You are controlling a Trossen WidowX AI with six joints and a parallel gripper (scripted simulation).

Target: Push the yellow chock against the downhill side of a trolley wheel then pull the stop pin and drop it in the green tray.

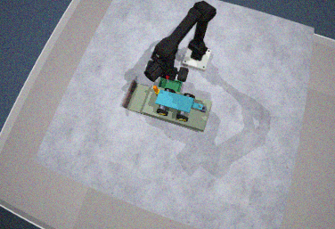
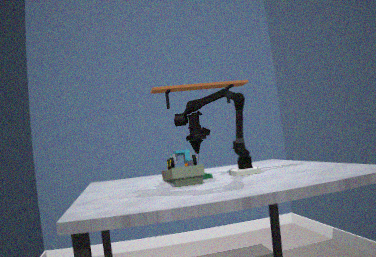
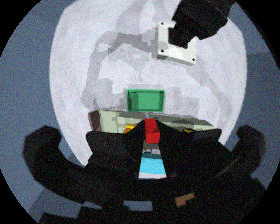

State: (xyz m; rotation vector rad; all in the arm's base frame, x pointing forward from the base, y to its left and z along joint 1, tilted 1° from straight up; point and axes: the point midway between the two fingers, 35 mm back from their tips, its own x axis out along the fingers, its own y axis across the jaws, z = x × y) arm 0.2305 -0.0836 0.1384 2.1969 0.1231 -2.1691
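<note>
My gripper tip is 6 cm short of the yellow chock, 2 cm to the left of it and 5 cm above it. The rest, counted from my gripper tip: red-headed stop pin: right at my gripper tip; brown ramp lip: 11 cm ahead, 18 cm to the right, 10 cm below; trolley: 10 cm ahead, 8 cm to the left, 2 cm below.
</note>
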